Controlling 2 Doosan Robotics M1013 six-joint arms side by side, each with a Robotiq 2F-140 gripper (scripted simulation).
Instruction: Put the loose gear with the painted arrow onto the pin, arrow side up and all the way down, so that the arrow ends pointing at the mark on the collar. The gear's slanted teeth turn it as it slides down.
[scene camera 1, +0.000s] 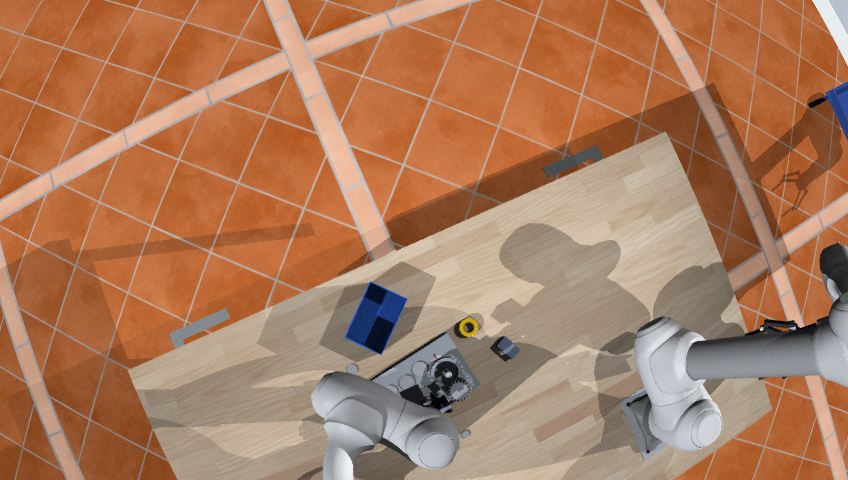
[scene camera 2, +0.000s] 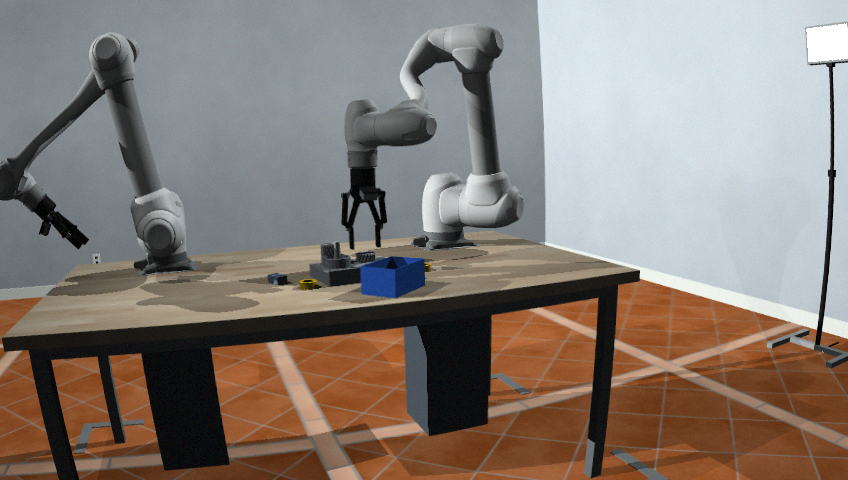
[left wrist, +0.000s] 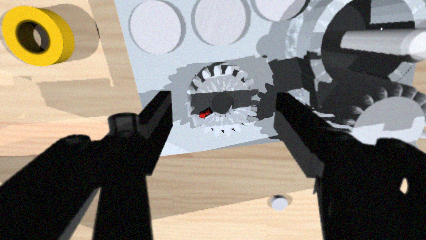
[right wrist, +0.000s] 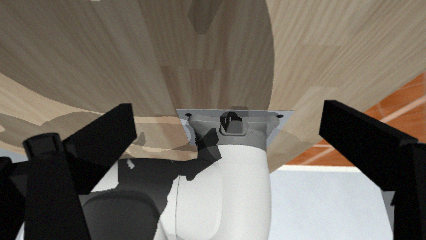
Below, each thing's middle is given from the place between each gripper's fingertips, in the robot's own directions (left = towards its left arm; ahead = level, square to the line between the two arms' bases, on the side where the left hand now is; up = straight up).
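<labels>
My left gripper (scene camera 2: 365, 247) is 5 cm above the gear with arrow (left wrist: 223, 78). I can also see the blue bin (scene camera 2: 392, 277), which is 9 cm below my left hand, 1 cm to the left of it and 25 cm ahead of it.
My right hand (scene camera 2: 83, 244) is 70 mm above the gear with arrow, 360 mm short of it and 970 mm to the right of it. The blue bin, measured from that same right hand, is 100 mm below, 610 mm ahead and 970 mm to the left.
</labels>
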